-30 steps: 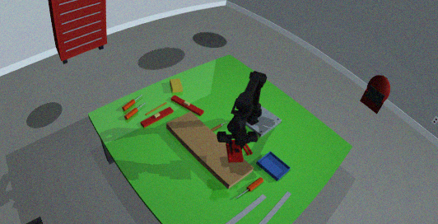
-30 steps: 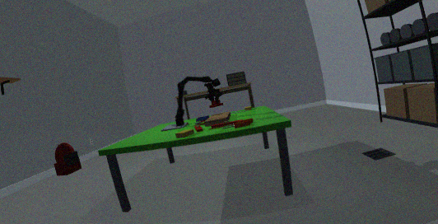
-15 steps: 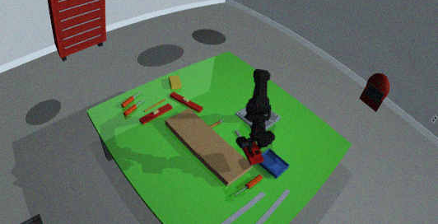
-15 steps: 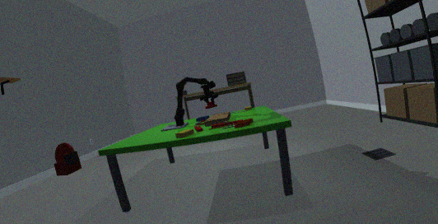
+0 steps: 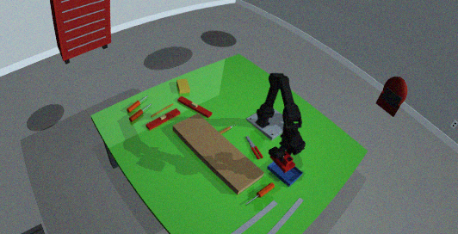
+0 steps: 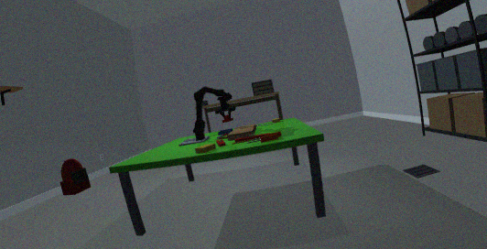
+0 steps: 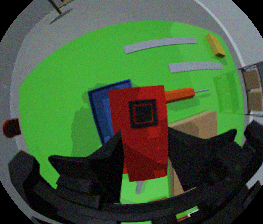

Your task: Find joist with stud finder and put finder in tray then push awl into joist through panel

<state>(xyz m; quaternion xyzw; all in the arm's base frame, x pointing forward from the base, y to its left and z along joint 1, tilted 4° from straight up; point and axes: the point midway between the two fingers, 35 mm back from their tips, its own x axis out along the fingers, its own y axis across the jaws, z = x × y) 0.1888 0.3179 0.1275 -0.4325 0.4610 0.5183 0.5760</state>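
Now: gripper tip 12 cm above the blue tray, 5 cm past it and 1 cm to the right of it. Round my gripper tip: stud finder: 2 cm above, 1 cm to the left; awl: 40 cm to the right, 12 cm below.
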